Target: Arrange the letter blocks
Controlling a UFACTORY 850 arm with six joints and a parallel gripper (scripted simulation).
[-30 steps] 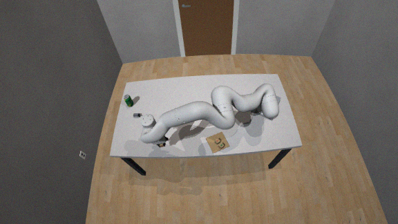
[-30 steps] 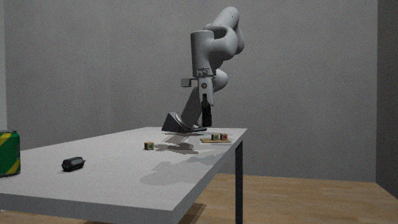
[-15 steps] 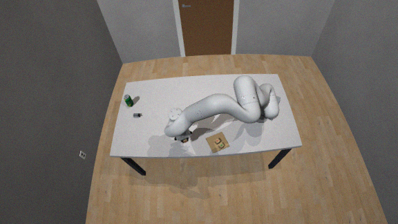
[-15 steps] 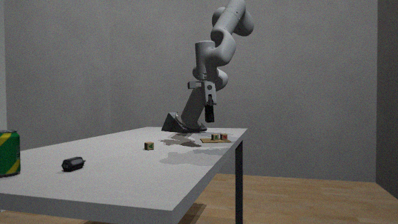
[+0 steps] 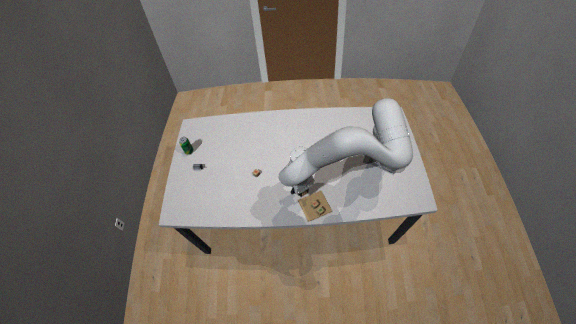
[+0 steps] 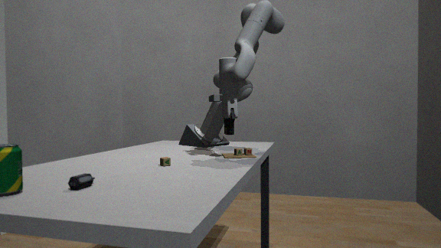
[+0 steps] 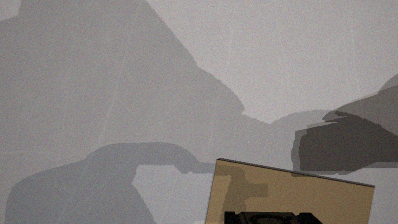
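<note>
Right now my hand is 120 mm above the mat, 70 mm past it and 20 mm to the right of it. Also, from my hand: can (770 mm ahead, 310 mm to the right, 60 mm below); then black object (650 mm ahead, 180 mm to the right, 110 mm below).
</note>
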